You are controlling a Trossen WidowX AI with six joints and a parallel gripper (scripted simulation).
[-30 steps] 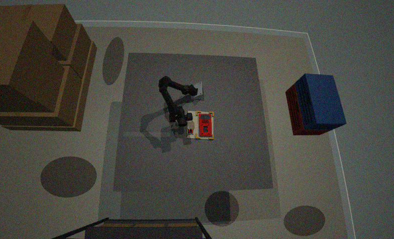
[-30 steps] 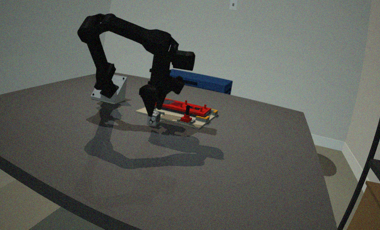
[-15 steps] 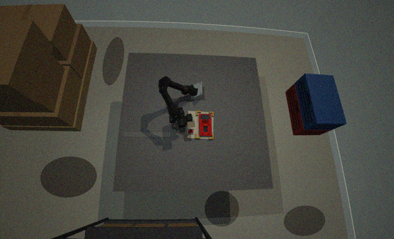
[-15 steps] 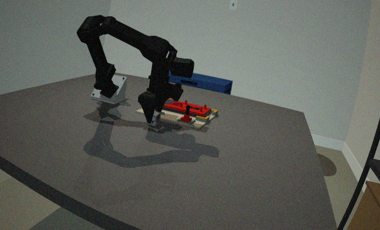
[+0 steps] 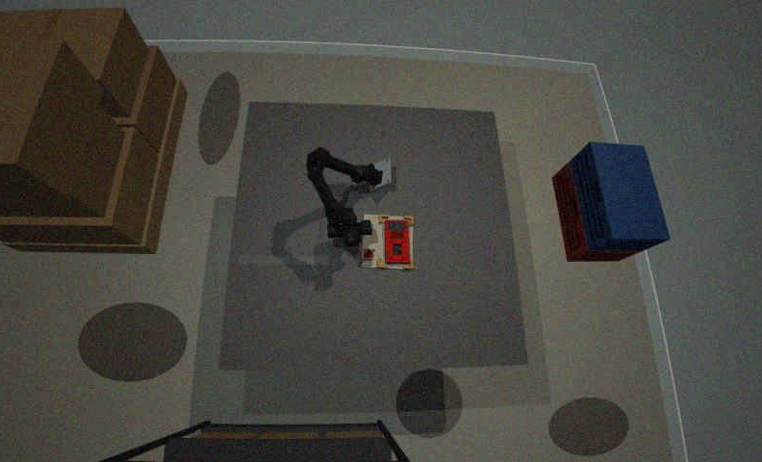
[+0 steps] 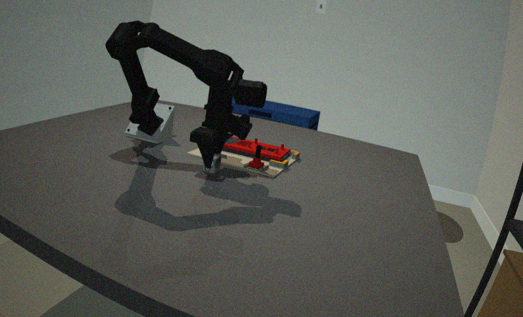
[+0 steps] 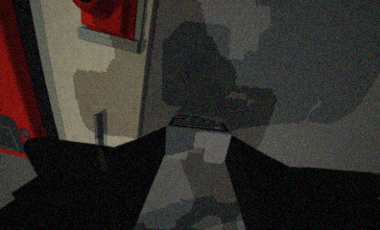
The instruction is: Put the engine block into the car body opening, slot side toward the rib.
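Right now my gripper tip is 100 mm to the right of the dark post, 70 mm short of it and 20 mm below it. Round my gripper tip: grey engine block: 10 mm above.
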